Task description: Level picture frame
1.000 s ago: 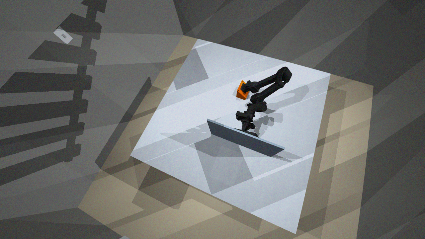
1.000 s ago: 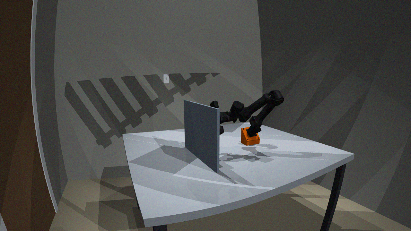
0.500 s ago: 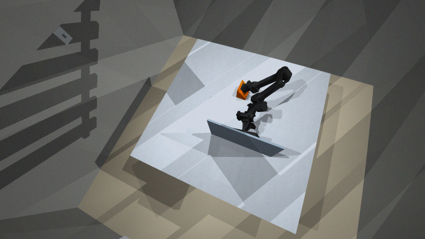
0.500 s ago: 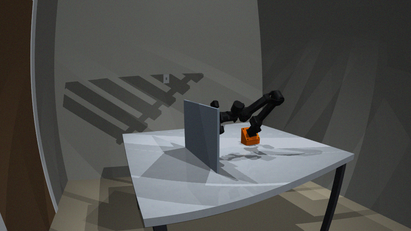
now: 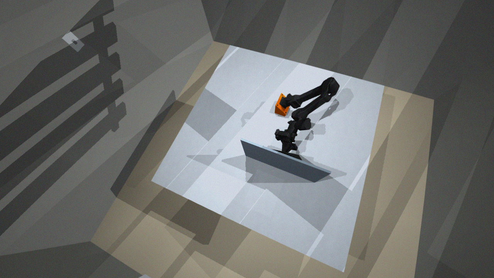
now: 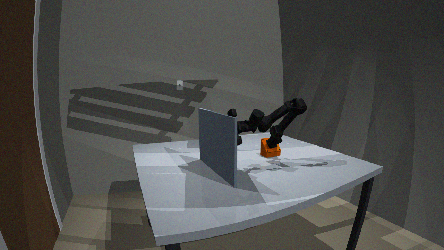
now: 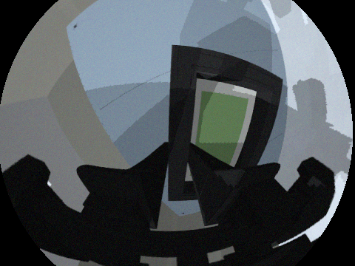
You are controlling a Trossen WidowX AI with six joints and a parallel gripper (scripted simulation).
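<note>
Right now my gripper tip is 50 mm above the picture frame and 20 mm to the right of it. The rest, counted from my gripper tip: grey wall panel 70 mm below, 20 mm ahead.
</note>
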